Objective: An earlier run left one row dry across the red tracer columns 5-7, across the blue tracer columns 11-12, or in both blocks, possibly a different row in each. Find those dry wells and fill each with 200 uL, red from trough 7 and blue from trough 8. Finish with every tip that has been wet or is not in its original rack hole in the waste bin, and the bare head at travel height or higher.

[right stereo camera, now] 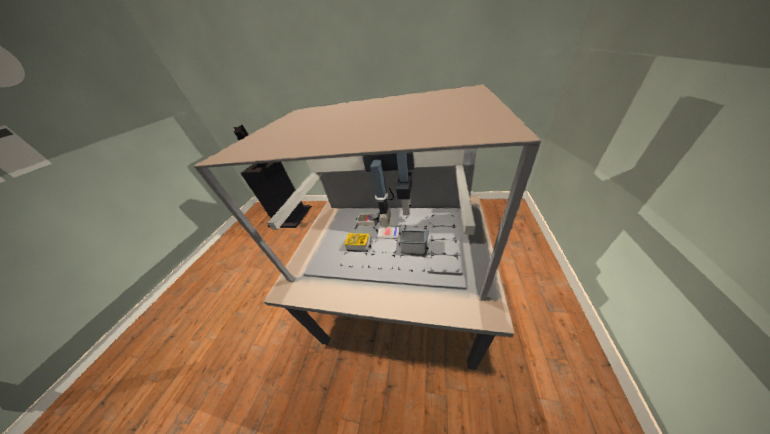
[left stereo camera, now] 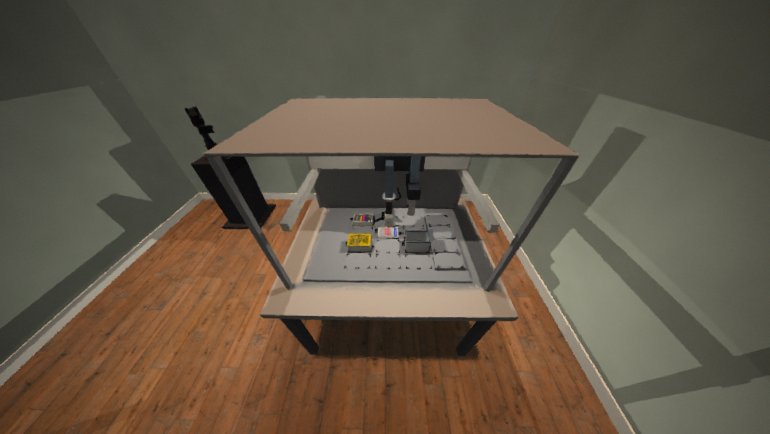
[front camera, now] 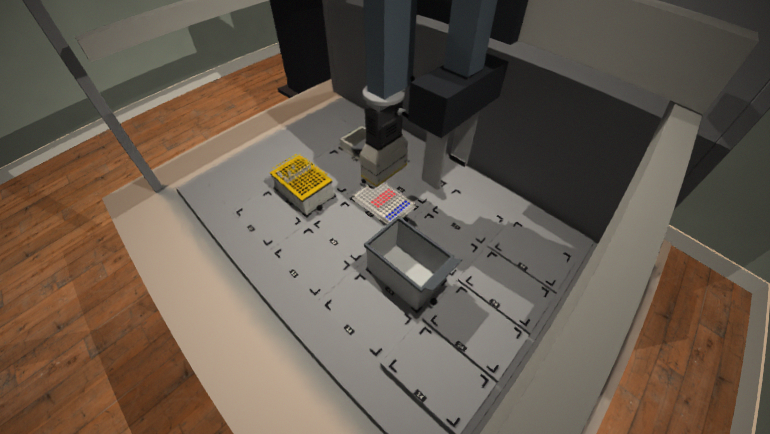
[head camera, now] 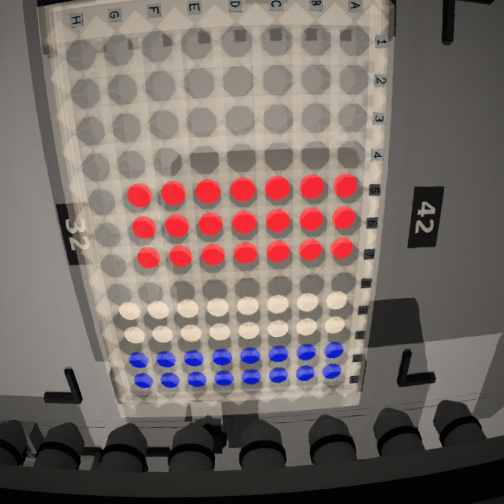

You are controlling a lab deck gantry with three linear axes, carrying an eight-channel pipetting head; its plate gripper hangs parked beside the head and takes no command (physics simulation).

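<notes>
In the head camera, the plate (head camera: pixel 300 409) (front camera: pixel 368 195) shows red wells (head camera: pixel 243 222) in columns 5-7, rows A-G; row H there is grey and dry. Blue wells (head camera: pixel 250 356) fill columns 11-12 in all rows, A-H. The pipetting head (front camera: pixel 383 157) hangs beside the plate; its nozzles (head camera: pixel 262 445) are bare. My parked plate gripper (front camera: pixel 446 171) is open, with no object between its paddles. The yellow tip rack (front camera: pixel 318 203) (left stereo camera: pixel 359 246) holds some clear tips. The trough block (front camera: pixel 345 144) (left stereo camera: pixel 354 221) is partly hidden by the head. The waste bin (front camera: pixel 394 277) (right stereo camera: pixel 414 249) stands right of the plate.
The grey deck (front camera: pixel 258 307) has black corner marks and slot numbers. Side rails (left stereo camera: pixel 299 200) (left stereo camera: pixel 478 200) and frame posts (left stereo camera: pixel 253 226) (left stereo camera: pixel 531 223) flank it. A black pedestal (left stereo camera: pixel 234 191) stands on the floor at the left.
</notes>
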